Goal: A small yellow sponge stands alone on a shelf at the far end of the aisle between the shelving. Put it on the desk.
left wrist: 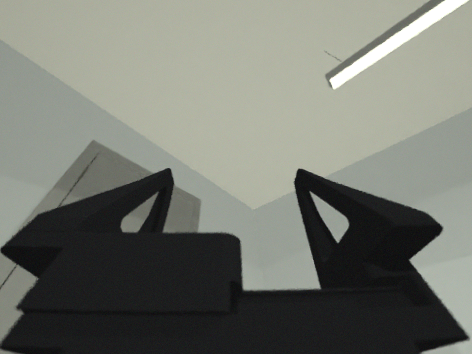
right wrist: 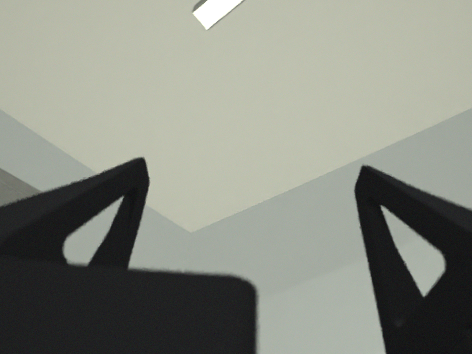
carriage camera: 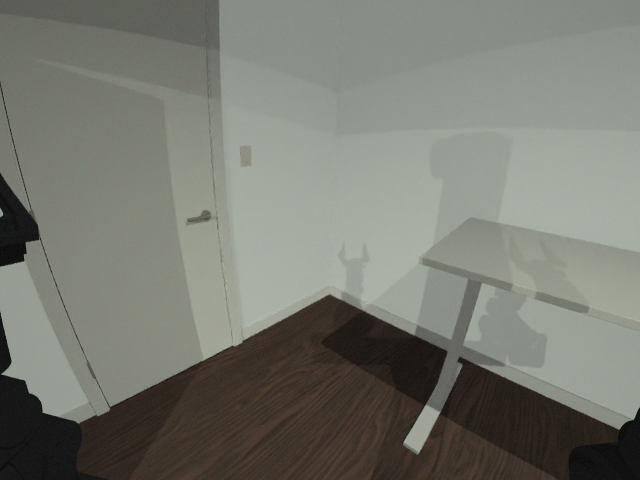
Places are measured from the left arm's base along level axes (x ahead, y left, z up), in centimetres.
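Where they show: left gripper, between the fingertips: (left wrist: 234,175); right gripper, between the fingertips: (right wrist: 251,173).
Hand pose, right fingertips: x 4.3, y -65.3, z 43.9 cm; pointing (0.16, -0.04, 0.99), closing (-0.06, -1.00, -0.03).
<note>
After its pixels a point has its place.
The yellow sponge and the shelving do not show in these views. A desk (carriage camera: 465,248) @(y -81.4, x 73.9, z 10.4 cm) with a pale top and a light leg stands at the right of the carriage view, near the wall; its right part is cut off by the view's edge. My left gripper (left wrist: 234,175) @(y -0.6, x 5.0, z 43.2 cm) is open and empty, its fingers spread wide and pointing up toward the ceiling corner. My right gripper (right wrist: 251,173) @(y -65.3, x 4.3, z 43.9 cm) is open and empty, also pointing up toward the ceiling corner. Both grippers are away from the desk.
A closed door (carriage camera: 118,232) @(y 60.8, x 86.0, z 7.3 cm) with a lever handle (carriage camera: 199,217) @(y 33.0, x 110.7, z 8.2 cm) is at the left of the carriage view. A light switch (carriage camera: 245,155) @(y 16.2, x 139.0, z 37.7 cm) is on the wall beside it. The walls meet in a corner behind the dark wooden floor (carriage camera: 289,392) @(y -14.2, x 89.2, z -84.6 cm). A ceiling lamp (left wrist: 390,47) @(y -73.5, x 9.0, z 123.1 cm) (right wrist: 215,12) @(y -57.5, x 22.6, z 123.1 cm) hangs overhead.
</note>
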